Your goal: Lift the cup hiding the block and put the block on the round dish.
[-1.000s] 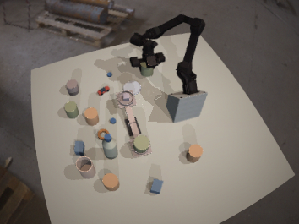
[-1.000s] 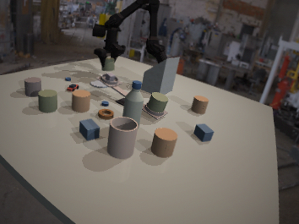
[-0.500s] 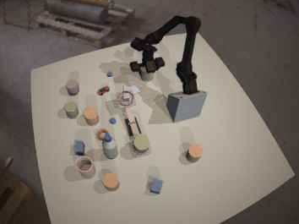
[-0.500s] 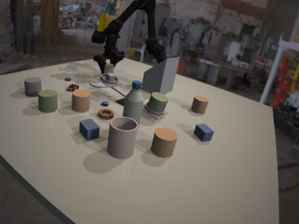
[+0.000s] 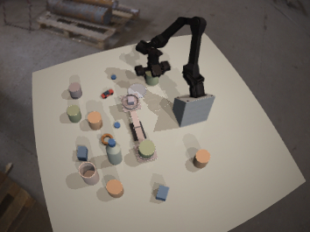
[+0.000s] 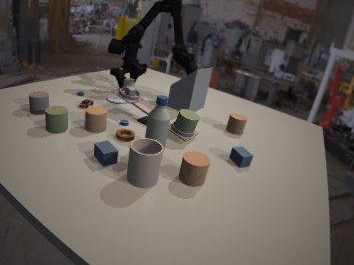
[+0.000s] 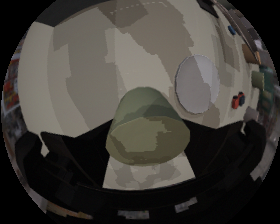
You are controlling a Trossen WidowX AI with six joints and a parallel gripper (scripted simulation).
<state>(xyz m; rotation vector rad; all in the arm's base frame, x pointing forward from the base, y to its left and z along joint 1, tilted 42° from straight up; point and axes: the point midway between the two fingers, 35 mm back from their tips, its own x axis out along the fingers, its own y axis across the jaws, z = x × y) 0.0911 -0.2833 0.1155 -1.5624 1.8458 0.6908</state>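
Right now the block is 180 mm ahead of my gripper tip, 150 mm to the left of it and 60 mm above it. The rest, counted from my gripper tip: round dish (100 mm ahead, 40 mm to the left, 20 mm below); then toy car (260 mm ahead, 10 mm below); then balance beam (200 mm ahead, 270 mm to the left, 10 mm above).
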